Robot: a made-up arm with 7 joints.
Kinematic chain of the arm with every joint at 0, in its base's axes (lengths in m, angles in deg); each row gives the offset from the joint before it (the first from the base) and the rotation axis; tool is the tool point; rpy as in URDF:
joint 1: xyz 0.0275 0.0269 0.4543 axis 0 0.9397 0.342
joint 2: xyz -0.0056 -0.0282 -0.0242 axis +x
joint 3: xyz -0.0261 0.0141 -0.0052 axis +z
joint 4: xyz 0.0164 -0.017 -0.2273 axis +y
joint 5: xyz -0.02 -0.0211 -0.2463 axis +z
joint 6: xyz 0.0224 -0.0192 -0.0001 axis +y
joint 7: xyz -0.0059 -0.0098 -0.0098 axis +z
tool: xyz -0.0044 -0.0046 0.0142 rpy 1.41 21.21 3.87
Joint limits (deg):
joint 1: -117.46..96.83
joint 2: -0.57..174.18
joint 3: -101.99..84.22
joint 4: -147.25..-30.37
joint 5: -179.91..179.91
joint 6: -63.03..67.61
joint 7: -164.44..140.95
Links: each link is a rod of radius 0.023 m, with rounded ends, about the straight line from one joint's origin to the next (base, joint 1, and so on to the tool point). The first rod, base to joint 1, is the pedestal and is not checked.
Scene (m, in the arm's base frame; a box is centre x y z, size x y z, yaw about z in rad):
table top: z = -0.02
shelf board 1: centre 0.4 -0.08 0.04 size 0.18 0.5 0.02 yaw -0
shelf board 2: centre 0.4 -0.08 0.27 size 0.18 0.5 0.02 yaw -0
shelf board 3: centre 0.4 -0.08 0.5 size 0.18 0.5 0.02 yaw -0
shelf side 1: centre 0.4 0.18 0.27 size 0.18 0.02 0.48 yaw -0
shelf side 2: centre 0.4 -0.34 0.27 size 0.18 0.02 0.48 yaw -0
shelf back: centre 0.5 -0.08 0.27 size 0.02 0.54 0.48 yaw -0
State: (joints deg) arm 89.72 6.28 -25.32 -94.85 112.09 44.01 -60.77
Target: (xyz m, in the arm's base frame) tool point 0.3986 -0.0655 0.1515
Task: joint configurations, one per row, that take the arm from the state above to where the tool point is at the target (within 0.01 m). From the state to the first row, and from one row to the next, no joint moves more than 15 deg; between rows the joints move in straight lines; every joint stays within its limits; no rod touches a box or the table.
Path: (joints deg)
1: 75.30 6.54 -25.21 -93.60 117.79 33.97 -61.06
2: 60.87 6.81 -25.10 -92.36 123.48 23.94 -61.35
3: 46.45 7.07 -24.99 -91.11 129.18 13.90 -61.64
4: 32.02 7.34 -24.87 -89.86 134.88 3.86 -61.93
5: 17.60 7.60 -24.76 -88.62 140.58 -6.18 -62.22
6: 3.17 7.87 -24.65 -87.37 146.27 -16.21 -62.51
7: -8.60 6.39 -20.83 -73.12 148.13 -17.52 -62.71
8: -20.37 4.92 -17.01 -58.87 149.99 -18.83 -62.92
9: -32.15 3.44 -13.20 -44.62 151.84 -20.13 -63.13
10: -43.92 1.97 -9.38 -30.37 153.70 -21.44 -63.34

